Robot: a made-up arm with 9 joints.
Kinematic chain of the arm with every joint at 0, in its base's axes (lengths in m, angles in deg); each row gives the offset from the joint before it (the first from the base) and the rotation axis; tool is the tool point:
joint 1: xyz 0 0 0.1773 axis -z
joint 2: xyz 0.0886 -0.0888 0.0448 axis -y
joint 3: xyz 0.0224 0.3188 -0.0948 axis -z
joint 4: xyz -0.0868 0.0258 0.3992 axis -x
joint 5: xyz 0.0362 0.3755 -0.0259 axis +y
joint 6: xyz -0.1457 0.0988 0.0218 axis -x
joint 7: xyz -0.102 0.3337 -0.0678 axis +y
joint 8: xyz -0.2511 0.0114 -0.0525 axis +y
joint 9: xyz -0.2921 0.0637 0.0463 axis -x
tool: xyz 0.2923 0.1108 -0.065
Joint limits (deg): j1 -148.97..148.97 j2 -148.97..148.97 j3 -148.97..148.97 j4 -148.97..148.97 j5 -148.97..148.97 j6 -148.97..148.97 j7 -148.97..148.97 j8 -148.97..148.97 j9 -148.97..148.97
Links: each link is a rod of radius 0.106 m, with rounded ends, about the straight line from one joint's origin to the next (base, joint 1, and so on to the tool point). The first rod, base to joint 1, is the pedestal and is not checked.
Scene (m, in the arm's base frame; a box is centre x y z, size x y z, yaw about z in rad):
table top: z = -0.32
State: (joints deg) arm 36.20 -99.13 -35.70 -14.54 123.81 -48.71 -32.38 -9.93 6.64
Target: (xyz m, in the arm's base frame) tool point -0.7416 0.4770 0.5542
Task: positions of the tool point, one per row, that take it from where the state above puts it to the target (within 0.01 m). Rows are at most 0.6 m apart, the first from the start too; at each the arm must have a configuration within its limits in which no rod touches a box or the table.
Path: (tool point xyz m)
1: 1.0578 0.8734 0.6084
2: 0.5423 1.0689 0.7828
3: -0.0066 1.0340 0.8330
4: -0.4632 0.8052 0.7509
5: -0.7416 0.4770 0.5543

